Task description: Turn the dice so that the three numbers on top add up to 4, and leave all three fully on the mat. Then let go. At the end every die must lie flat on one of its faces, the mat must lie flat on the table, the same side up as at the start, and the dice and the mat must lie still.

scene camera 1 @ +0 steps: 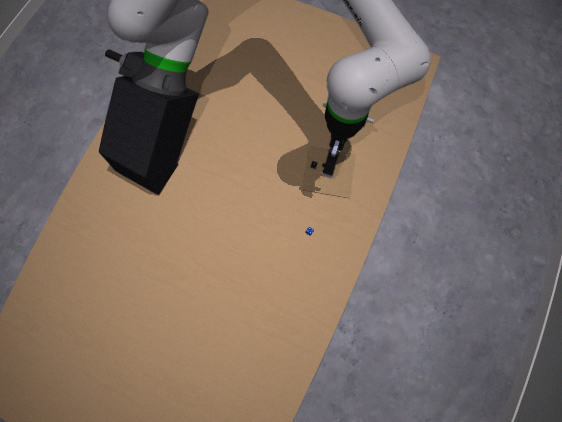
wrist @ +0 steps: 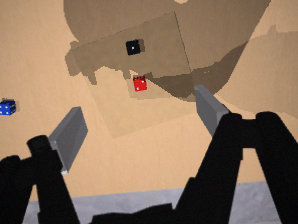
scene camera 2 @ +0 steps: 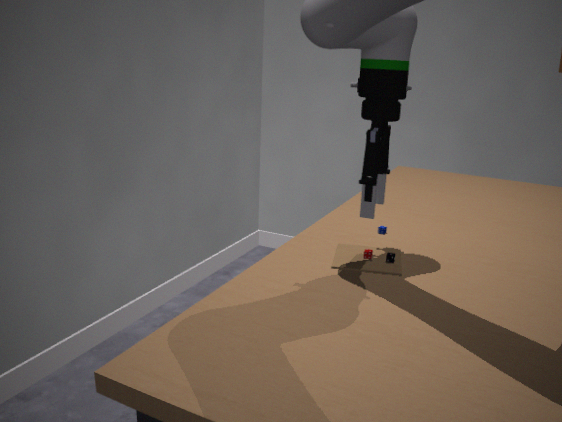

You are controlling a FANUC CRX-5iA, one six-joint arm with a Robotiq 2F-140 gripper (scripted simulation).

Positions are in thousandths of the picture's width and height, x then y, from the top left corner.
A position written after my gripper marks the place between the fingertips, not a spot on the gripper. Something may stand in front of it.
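A tan mat (scene camera 1: 606, 437) is there for me to see, and the wrist view (wrist: 364, 315) has the mat as well. My own gripper (scene camera 2: 663, 499) is visible too, and I can also see it in the wrist view (wrist: 468, 489).
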